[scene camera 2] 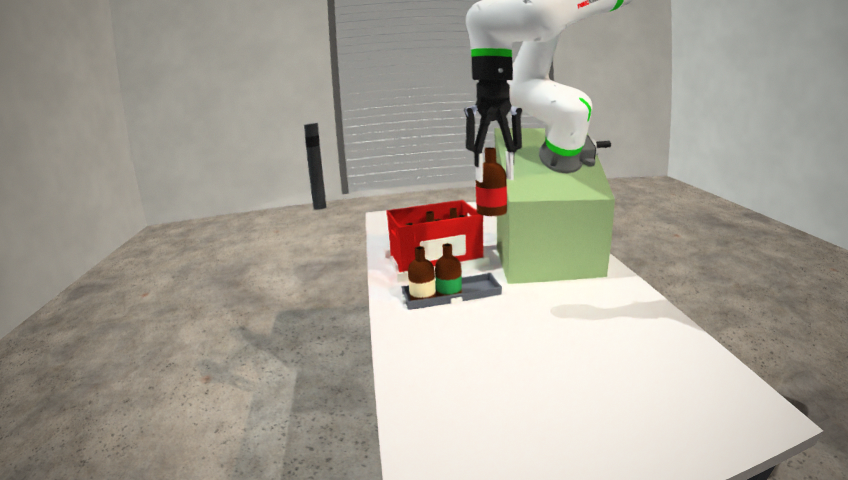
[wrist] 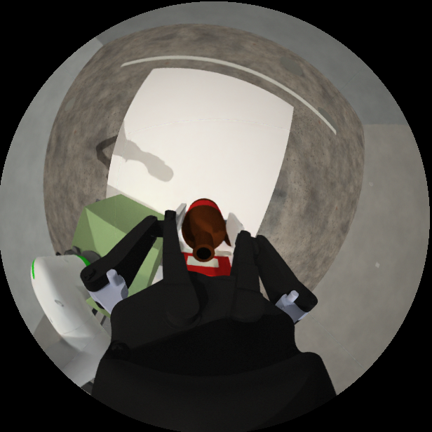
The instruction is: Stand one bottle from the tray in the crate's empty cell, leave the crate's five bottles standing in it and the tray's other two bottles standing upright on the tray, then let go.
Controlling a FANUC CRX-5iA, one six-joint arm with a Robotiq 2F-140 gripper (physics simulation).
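Where they show: gripper, fingertip midpoint: [scene camera 2: 494, 179]; arm's base, origin of the base link: [scene camera 2: 561, 157].
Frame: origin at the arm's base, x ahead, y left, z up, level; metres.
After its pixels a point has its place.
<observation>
My gripper [scene camera 2: 494, 167] @(x 0.301, y 0.314, z 0.013 m) [wrist: 206, 215] is shut on the brown bottle with the red label [scene camera 2: 491, 197] @(x 0.313, y 0.327, z -0.025 m) [wrist: 204, 225]. It holds the bottle upright in the air, above and to the right of the red crate [scene camera 2: 405, 248] @(x 0.515, y 0.031, z -0.253 m) [wrist: 224, 266] in the scene view. Dark bottle necks [scene camera 2: 429, 216] @(x 0.425, y -0.114, z -0.205 m) show inside the crate; its walls hide the rest and the cells. The bottle with the cream label [scene camera 2: 421, 274] @(x 0.480, y 0.209, z -0.259 m) and the bottle with the green label [scene camera 2: 448, 271] @(x 0.406, y 0.204, z -0.260 m) stand upright side by side on the left part of the grey tray [scene camera 2: 492, 290] @(x 0.280, y 0.195, z -0.339 m), in front of the crate.
The green pedestal [scene camera 2: 556, 237] @(x 0.071, y 0.150, z -0.212 m) [wrist: 120, 220] that bears the arm stands right of the crate and tray. Crate and tray are on the white table [scene camera 2: 505, 380] @(x 0.332, y 0.575, z -0.357 m) [wrist: 215, 145], near its left edge in the scene view. A dark post [scene camera 2: 315, 169] stands behind on the left.
</observation>
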